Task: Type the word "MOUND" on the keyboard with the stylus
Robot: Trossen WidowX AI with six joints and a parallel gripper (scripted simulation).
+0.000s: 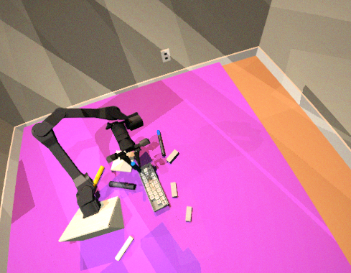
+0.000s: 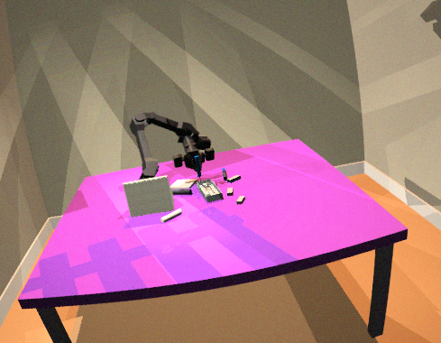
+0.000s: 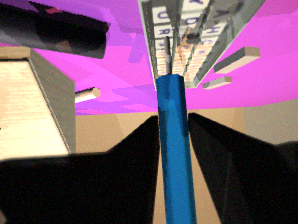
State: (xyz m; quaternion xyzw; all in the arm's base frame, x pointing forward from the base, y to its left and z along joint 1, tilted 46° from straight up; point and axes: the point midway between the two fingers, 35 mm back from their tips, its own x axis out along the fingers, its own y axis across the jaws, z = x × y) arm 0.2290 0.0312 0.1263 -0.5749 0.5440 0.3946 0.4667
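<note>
My gripper tip is 50 mm short of the M key, 160 mm to the left of it and 70 mm above it. Round my gripper tip: blue stylus (10 mm below); notepad (70 mm behind, 110 mm to the left, 80 mm below); stylus tip (50 mm below).
</note>
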